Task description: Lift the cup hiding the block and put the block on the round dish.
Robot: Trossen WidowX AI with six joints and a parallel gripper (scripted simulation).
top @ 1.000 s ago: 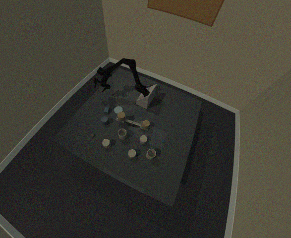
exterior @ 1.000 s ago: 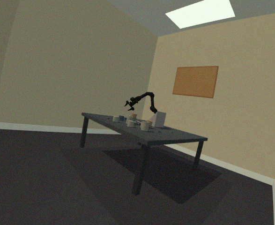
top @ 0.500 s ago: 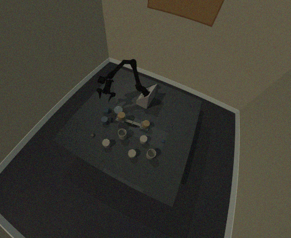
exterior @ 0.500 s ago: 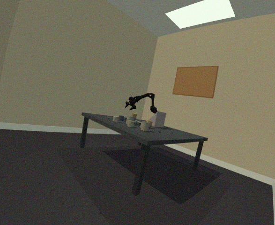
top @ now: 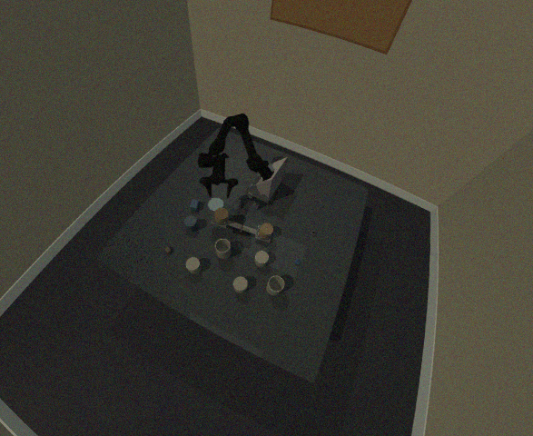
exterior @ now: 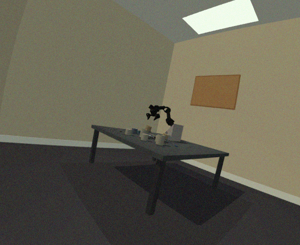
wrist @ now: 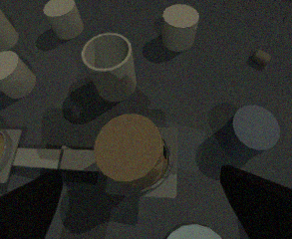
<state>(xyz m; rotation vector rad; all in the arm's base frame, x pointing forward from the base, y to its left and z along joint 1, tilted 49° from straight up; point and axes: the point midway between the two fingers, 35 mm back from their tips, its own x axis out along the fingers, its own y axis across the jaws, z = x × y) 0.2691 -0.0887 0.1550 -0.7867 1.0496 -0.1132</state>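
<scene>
Right now my gripper tip is 10 mm past the tan cup, 290 mm to the right of it and 150 mm above it. The rest, counted from my gripper tip: brown block (310 mm ahead, 160 mm to the right, 200 mm below); then pale blue round dish (80 mm behind, 80 mm to the right, 210 mm below); then pale beam (20 mm ahead, 140 mm to the left, 180 mm below).
</scene>
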